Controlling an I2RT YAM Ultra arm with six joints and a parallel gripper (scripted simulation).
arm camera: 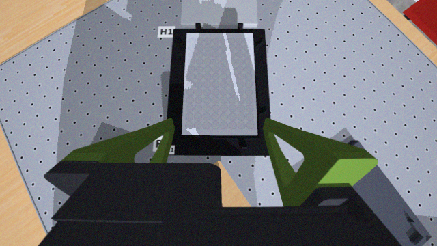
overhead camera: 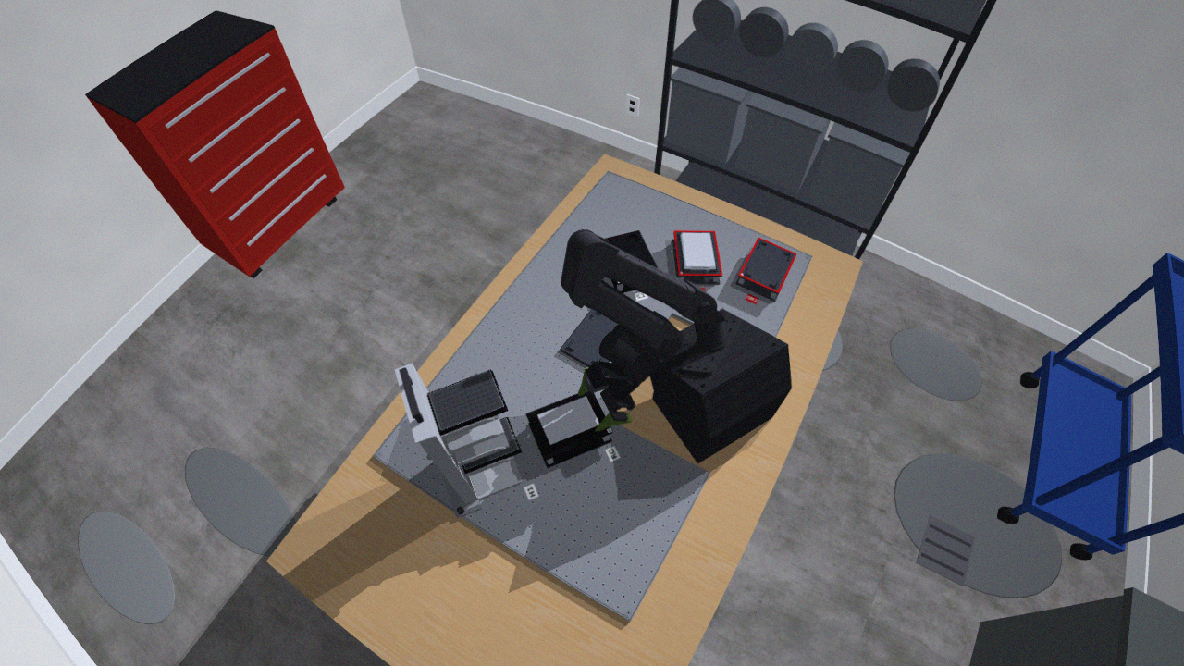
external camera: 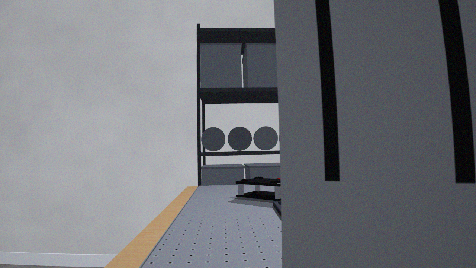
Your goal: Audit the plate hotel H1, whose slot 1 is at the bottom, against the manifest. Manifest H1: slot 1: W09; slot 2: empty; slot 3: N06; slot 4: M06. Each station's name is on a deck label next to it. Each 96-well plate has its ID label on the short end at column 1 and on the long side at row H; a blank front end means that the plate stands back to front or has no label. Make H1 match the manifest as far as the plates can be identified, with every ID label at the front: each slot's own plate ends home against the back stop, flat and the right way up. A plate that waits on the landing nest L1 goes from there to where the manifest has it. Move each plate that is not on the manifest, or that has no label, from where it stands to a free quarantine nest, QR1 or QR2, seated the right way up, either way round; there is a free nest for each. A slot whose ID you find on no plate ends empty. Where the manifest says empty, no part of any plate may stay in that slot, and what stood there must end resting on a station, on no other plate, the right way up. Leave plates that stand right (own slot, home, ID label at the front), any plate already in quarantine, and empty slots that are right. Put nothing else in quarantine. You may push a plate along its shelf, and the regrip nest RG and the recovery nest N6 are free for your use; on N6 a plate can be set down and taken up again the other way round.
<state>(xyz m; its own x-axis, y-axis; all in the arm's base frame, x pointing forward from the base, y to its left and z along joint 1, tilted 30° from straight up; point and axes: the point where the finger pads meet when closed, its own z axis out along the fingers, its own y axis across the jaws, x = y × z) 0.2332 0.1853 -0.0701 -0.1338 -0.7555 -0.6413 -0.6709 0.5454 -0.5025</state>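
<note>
Right now my hand is 80 mm past the RG deck label, 50 mm to the right of it and 80 mm above it. From my hand the other things lie so: white plate: 70 mm behind, 570 mm to the right, 30 mm below; H1 deck label: 60 mm ahead, 210 mm to the left, 80 mm below; grey hotel wall: 220 mm ahead, 240 mm to the left, 120 mm above.
</note>
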